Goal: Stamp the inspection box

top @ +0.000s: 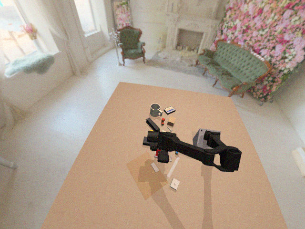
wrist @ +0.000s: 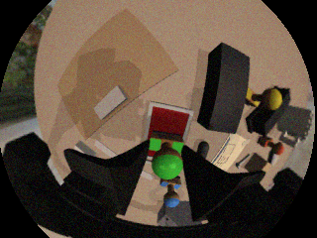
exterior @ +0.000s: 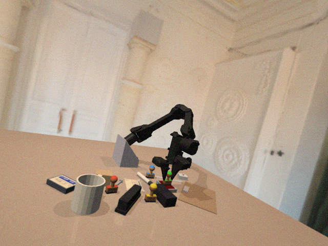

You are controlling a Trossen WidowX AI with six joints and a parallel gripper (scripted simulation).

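The red ink pad lies 3 cm below my gripper tip. From my gripper tip the other things lie so: blue-knobbed stamp 10 cm behind, 4 cm to the right, 2 cm below; then green-knobbed stamp right at my gripper tip; then white marker 8 cm to the right, 4 cm behind, 3 cm below.
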